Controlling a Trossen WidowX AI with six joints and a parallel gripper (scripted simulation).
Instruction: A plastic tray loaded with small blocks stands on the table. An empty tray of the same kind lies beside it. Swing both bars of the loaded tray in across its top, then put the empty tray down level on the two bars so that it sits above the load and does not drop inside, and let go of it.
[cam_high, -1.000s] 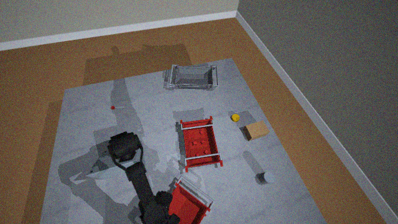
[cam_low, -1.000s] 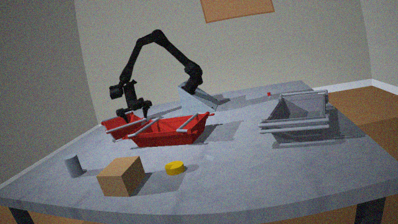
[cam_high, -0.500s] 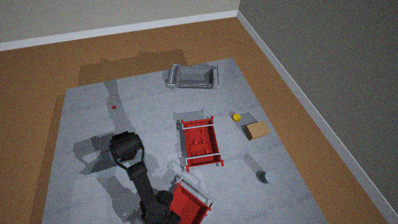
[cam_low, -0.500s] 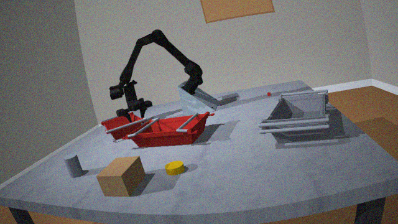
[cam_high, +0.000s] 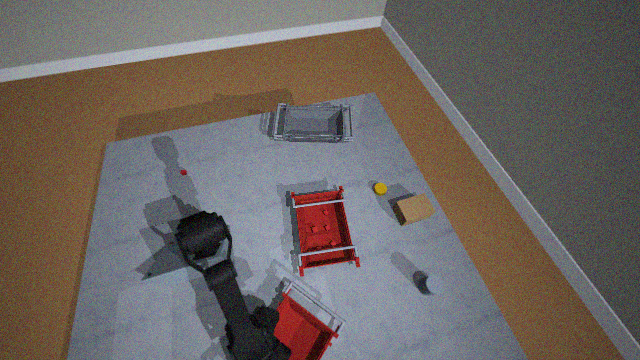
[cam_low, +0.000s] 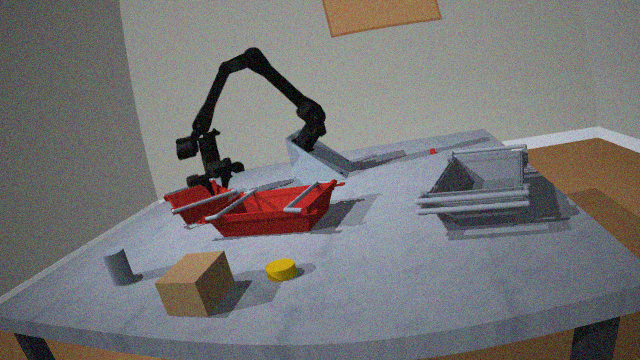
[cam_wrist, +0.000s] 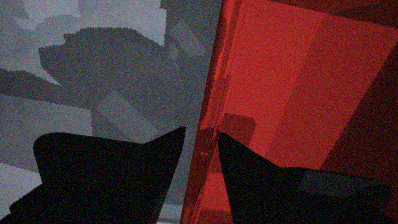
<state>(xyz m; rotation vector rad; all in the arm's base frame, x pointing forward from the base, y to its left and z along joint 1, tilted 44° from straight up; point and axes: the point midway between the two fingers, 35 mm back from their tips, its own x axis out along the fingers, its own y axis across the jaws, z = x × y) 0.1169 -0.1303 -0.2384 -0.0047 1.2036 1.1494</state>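
The red tray lies 6 cm to the right of my gripper tip, 5 cm ahead of it and 3 cm above it. From my gripper tip the other things lie so: tan box (60 cm ahead, 28 cm to the left, 2 cm above); grey cylinder (54 cm ahead, 2 cm to the left, 2 cm above); yellow disc (51 cm ahead, 40 cm to the left).
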